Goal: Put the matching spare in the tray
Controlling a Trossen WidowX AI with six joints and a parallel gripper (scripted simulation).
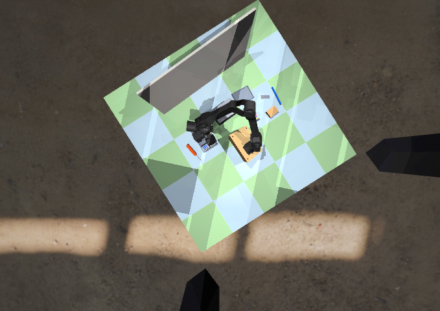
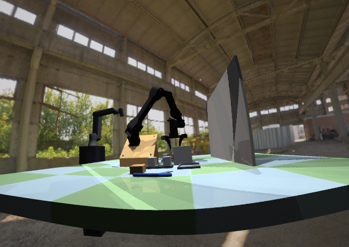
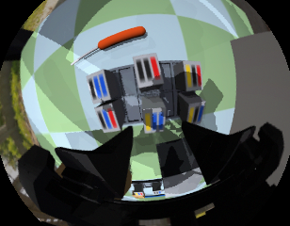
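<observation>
My gripper tip is now 40 mm above the yellow-and-blue striped spare. From my gripper tip the other things lie so: tall grey panel: 290 mm ahead, 190 mm to the right, 140 mm above; then dark flat tray: 360 mm to the right, 80 mm below, 60 mm ahead; then grey mounted unit: 170 mm to the right, 40 mm below, 40 mm ahead.
</observation>
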